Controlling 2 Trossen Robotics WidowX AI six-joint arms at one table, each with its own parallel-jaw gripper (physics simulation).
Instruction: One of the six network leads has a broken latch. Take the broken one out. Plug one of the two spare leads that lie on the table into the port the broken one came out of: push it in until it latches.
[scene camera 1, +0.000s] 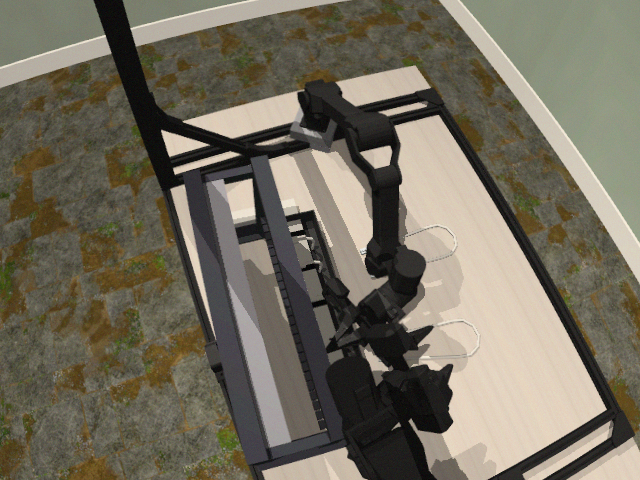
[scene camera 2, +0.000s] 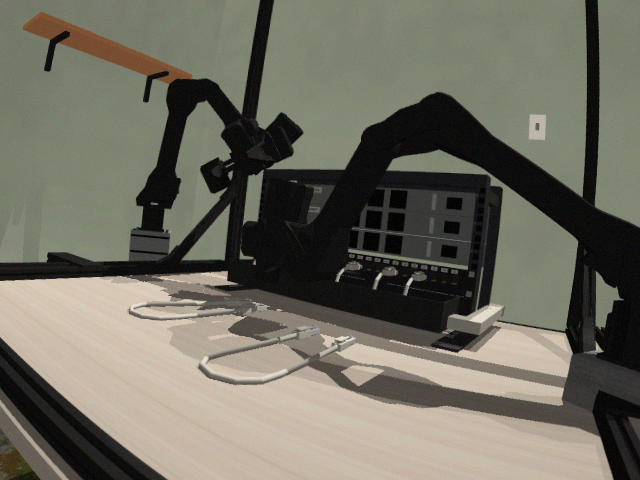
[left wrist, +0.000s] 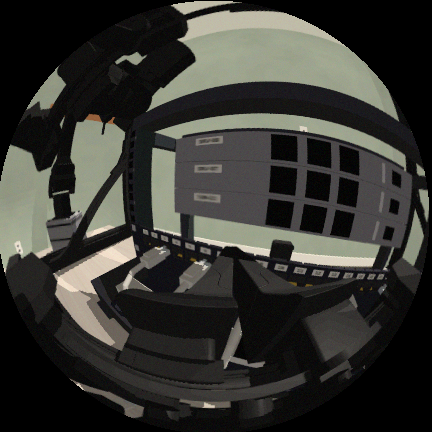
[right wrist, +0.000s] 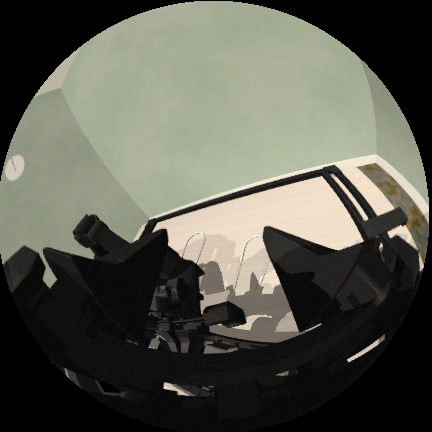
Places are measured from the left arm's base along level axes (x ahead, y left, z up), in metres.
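Pixels of known places: left gripper, fingertip midpoint: (left wrist: 229, 251); right gripper, fingertip midpoint: (scene camera 1: 441, 345) (scene camera 2: 229, 164) (right wrist: 215, 233); left arm's base at its link origin: (scene camera 1: 315, 120) (scene camera 2: 636, 363); right arm's base at its link origin: (scene camera 2: 151, 230) (left wrist: 63, 215).
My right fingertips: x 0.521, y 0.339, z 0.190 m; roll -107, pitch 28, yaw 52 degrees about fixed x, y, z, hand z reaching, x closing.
Observation:
Ahead of a thing's pixels: the offset from my right fingertips to its top centre. "spot": to the spot under its first point.
The server rack @(dx -0.020, dy -0.254, dz +0.022 m) (scene camera 1: 285, 267) (scene camera 2: 437, 179) (left wrist: 225, 173) stands along the table's edge, with a port strip at its foot. Three grey leads @(spot: dx -0.081, dy -0.217, dz -0.155 m) (scene camera 2: 351, 267) @(spot: dx -0.140, dy -0.260, dz -0.153 m) (scene camera 2: 390, 272) @(spot: dx -0.186, dy -0.284, dz -0.151 m) (scene camera 2: 418, 276) show plugged in there; the others are hidden behind my left arm. In the left wrist view two plugged leads @(spot: dx +0.092, dy -0.124, dz -0.149 m) (left wrist: 155, 255) @(dx +0.056, dy -0.158, dz -0.145 m) (left wrist: 197, 270) sit just left of my left gripper (left wrist: 229, 251) (scene camera 1: 334, 339), which is shut with nothing between its fingers, close in front of the port strip. My right gripper (scene camera 1: 442, 347) (scene camera 2: 280, 138) (right wrist: 215, 233) is open, empty and raised. Two spare leads @(spot: dx -0.322, dy +0.052, dz -0.236 m) (scene camera 1: 455, 243) @(spot: dx -0.115, dy +0.136, dz -0.236 m) (scene camera 1: 476, 338) (scene camera 2: 132, 310) (scene camera 2: 237, 379) lie looped on the table.
A white block (scene camera 1: 266, 211) (scene camera 2: 475, 319) lies at one end of the rack. A black frame (scene camera 1: 485, 171) rims the table. A tall black post (scene camera 1: 128, 71) (scene camera 2: 253, 71) stands by the rack's corner.

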